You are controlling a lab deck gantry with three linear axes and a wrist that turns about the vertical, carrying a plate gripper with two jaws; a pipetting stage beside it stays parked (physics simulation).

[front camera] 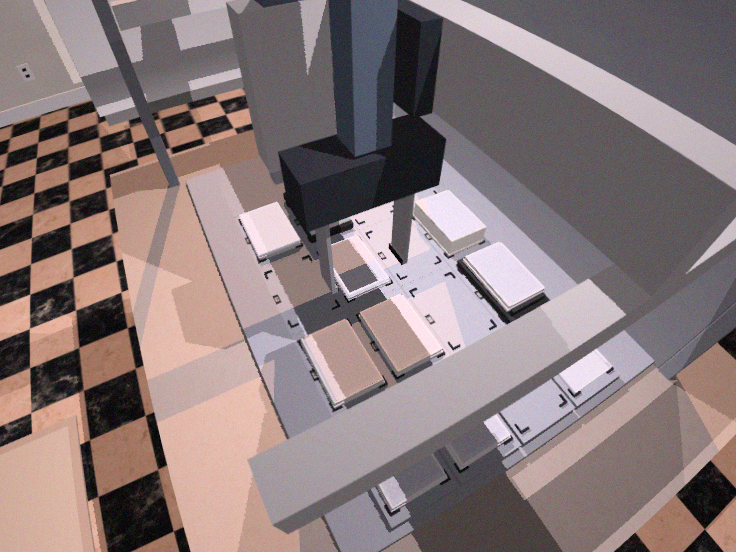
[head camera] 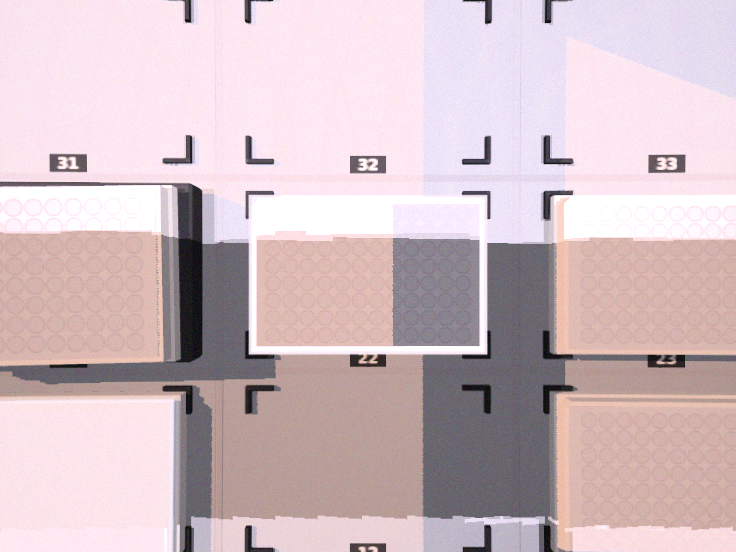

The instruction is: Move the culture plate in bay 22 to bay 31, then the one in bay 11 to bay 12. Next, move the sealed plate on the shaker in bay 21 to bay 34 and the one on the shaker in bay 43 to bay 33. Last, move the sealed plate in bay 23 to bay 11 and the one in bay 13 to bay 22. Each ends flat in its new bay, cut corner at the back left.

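Frame: origin at the robot's base, x ahead, y left, z up, level; metres.
Where they show: gripper, fingertip midpoint: (front camera: 364, 268); robot's base, origin of the base link: (front camera: 240, 220).
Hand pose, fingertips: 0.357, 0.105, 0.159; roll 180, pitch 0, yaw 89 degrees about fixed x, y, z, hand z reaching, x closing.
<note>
Things, the pixels of their centre, and the offset from my fingertips, as dx, dy, dz. "*": a spot on its surface instead.
- bay 22, surface spot: (head camera: 368, 291) (front camera: 349, 264) * -0.129, +0.036, -0.144
- bay 11, surface spot: (head camera: 89, 463) (front camera: 277, 231) * -0.271, -0.051, -0.142
- bay 21, surface spot: (head camera: 77, 285) * -0.264, +0.040, -0.122
- black shaker, body centre: (head camera: 39, 272) (front camera: 316, 208) -0.297, +0.046, -0.143
- bay 23, surface spot: (head camera: 653, 291) (front camera: 390, 324) * +0.018, +0.037, -0.144
- bay 13, surface spot: (head camera: 653, 463) (front camera: 341, 347) * +0.018, -0.052, -0.144
- sealed plate, body centre: (front camera: 503, 274) +0.034, +0.261, -0.129
- tall pale block, body centre: (front camera: 448, 221) -0.129, +0.259, -0.138
- bay 32, surface spot: (head camera: 338, 89) * -0.146, +0.147, -0.159
- white plate, body centre: (front camera: 565, 348) +0.199, +0.259, -0.140
The culture plate in bay 22 (front camera: 356, 256) (head camera: 368, 291) lies flat, with a white rim. My gripper (front camera: 368, 275) is open above it, jaws wide apart; the jaws do not show in the head view. The culture plate in bay 11 (front camera: 270, 230) (head camera: 89, 463) has a plain white top. The sealed plate in bay 21 (head camera: 77, 285) sits on a black shaker (head camera: 191, 273). The sealed plates in bay 23 (front camera: 401, 335) (head camera: 653, 291) and bay 13 (front camera: 343, 362) (head camera: 653, 463) lie flat. Another sealed plate (front camera: 502, 273) sits on the bay 43 shaker. Bays 31 (head camera: 89, 89), 12 (head camera: 332, 451) and 33 (head camera: 642, 124) hold no plate.
A tall pale block (front camera: 451, 219) stands behind bay 32 (head camera: 338, 89). A thick grey beam (front camera: 416, 404) crosses the front view and hides part of the deck. Several more plates show below it, one white plate (front camera: 585, 373) at the right. A tall grey box (front camera: 285, 89) stands behind the gripper head.
</note>
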